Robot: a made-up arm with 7 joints.
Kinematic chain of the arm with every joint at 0, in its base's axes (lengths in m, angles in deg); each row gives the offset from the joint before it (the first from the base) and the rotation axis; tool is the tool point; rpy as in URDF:
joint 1: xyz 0 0 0.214 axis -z
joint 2: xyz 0 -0.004 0.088 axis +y
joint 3: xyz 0 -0.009 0.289 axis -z
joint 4: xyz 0 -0.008 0.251 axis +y
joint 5: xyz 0 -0.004 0.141 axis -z
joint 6: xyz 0 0 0.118 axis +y
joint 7: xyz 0 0 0.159 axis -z
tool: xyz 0 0 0 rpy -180 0 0
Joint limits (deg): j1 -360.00..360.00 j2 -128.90..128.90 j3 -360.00..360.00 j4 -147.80..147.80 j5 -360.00..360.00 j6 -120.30..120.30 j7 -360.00..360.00
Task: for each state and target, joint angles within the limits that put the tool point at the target. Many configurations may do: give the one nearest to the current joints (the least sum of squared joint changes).
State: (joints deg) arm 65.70 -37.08 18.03 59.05 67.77 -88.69 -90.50
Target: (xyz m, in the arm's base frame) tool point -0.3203 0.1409 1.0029
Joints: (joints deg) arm 36.26 -45.39 41.66 63.59 62.86 -75.93 -90.50
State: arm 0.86 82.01 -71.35 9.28 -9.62 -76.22 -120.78
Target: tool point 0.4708 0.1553 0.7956
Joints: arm -38.97 53.93 -51.94 -21.83 4.40 -114.59 -120.78
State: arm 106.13 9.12 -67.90 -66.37 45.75 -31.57 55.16
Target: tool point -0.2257 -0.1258 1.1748
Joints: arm 96.31 18.26 -63.45 -30.13 49.61 -19.85 55.16
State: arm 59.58 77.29 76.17 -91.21 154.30 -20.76 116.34
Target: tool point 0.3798 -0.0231 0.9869
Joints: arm 53.76 38.12 51.62 -75.97 158.46 -20.41 116.34
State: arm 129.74 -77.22 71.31 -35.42 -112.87 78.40 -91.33
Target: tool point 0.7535 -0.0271 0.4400
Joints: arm 161.18 -80.90 68.75 -42.38 -116.24 74.32 -91.33
